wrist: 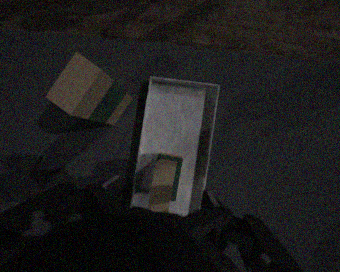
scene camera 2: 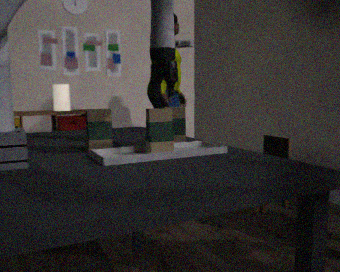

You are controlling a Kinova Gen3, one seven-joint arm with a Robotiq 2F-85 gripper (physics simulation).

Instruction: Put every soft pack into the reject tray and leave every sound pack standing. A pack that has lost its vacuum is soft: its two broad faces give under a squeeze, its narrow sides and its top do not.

In view: the gripper [scene camera 2: 163,97] and a white reject tray [scene camera 2: 133,154].
The gripper shows as well in the wrist view [wrist: 161,192].
